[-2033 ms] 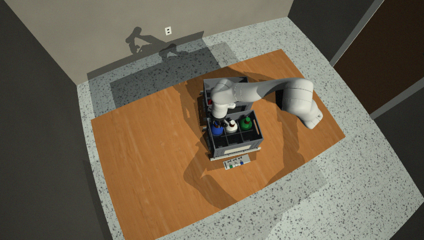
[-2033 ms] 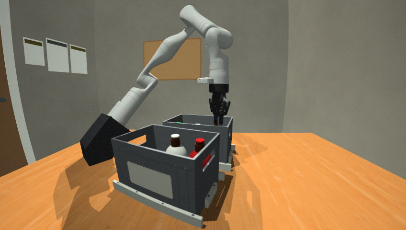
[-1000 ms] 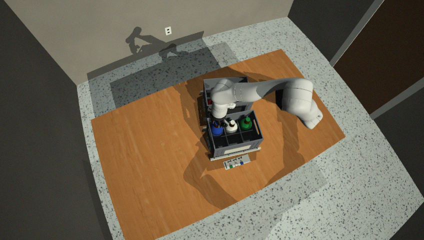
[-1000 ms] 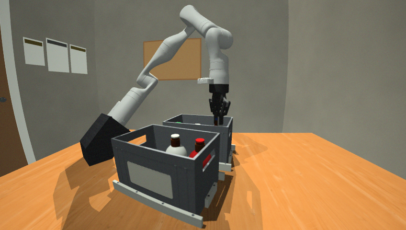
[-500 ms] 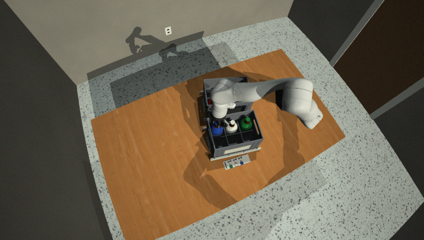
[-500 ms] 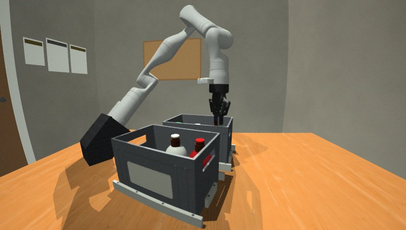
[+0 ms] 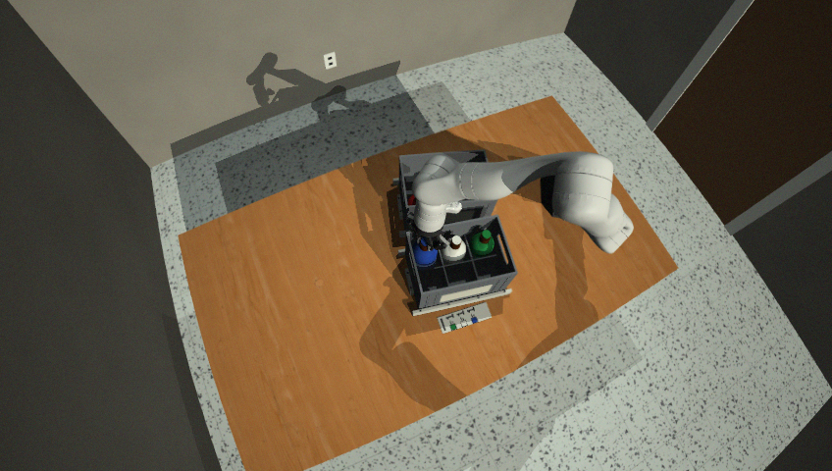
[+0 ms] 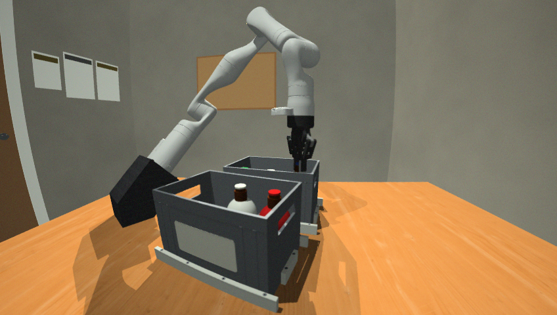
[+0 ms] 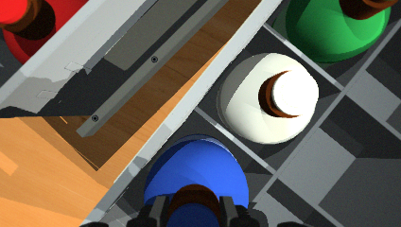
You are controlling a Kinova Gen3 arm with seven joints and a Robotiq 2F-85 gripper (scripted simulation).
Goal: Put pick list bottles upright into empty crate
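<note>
Now: hand 7 cm above the blue bottle. Round my hand: red bottle (4 cm behind, 16 cm to the right, 10 cm below); then green bottle (18 cm behind, 2 cm to the left, 10 cm below); then pick list (7 cm behind, 19 cm to the left, 18 cm below).
</note>
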